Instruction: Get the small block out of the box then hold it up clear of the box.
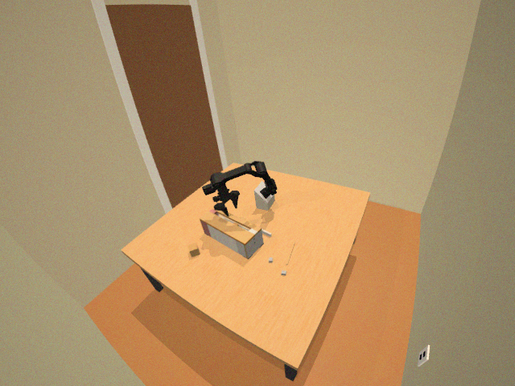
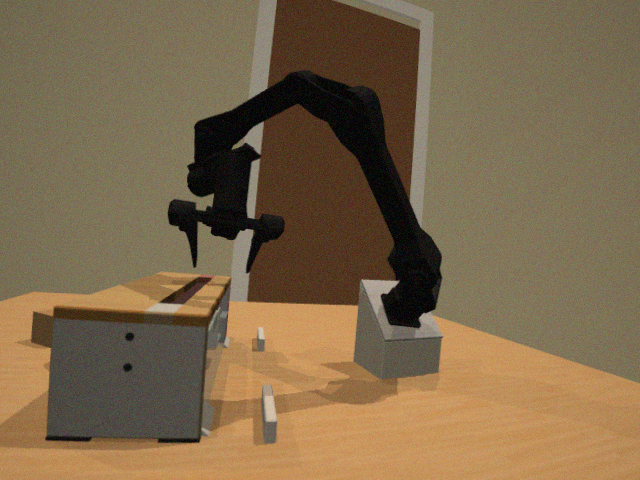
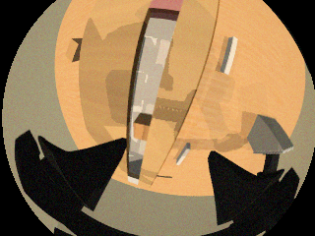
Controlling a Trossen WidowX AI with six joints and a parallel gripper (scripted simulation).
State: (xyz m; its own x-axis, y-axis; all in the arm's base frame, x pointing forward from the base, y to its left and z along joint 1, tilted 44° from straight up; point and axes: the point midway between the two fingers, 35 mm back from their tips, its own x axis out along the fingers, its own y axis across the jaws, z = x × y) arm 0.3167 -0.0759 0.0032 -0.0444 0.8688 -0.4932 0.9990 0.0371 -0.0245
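Now: the box 9 cm below my gripper tip, 3 cm ahead of it and 2 cm to the left of it. From my gripper tip the other things lie so: thin stick: 39 cm to the left, 15 cm below, 2 cm ahead; then brown block: 27 cm ahead, 13 cm below, 12 cm to the right; then tan block: 7 cm below, 4 cm to the left, 4 cm ahead.
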